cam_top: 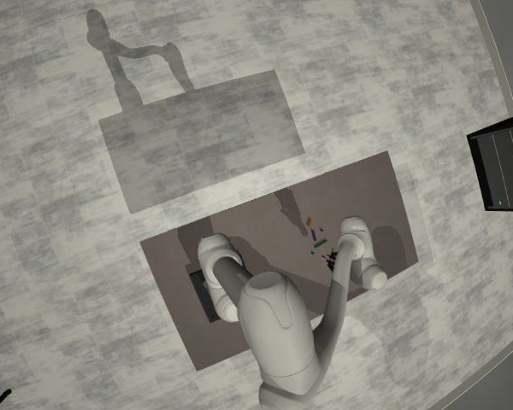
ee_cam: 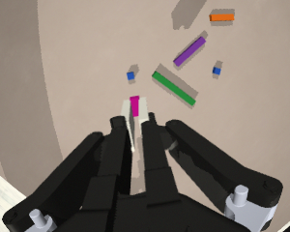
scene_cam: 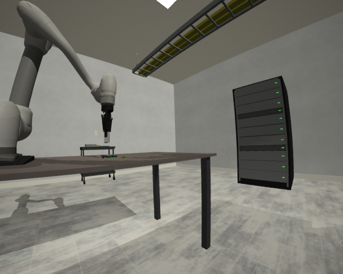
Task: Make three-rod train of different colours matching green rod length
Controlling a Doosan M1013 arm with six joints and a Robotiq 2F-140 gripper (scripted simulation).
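Right now my hand is 13 cm above the green rod, 4 cm to the right of it and 4 cm short of it. The rest, counted from my hand: magenta rod: 3 cm below; lime rod: 13 cm below, 9 cm ahead, 5 cm to the right; purple rod: 13 cm below, 10 cm to the left, 2 cm ahead.
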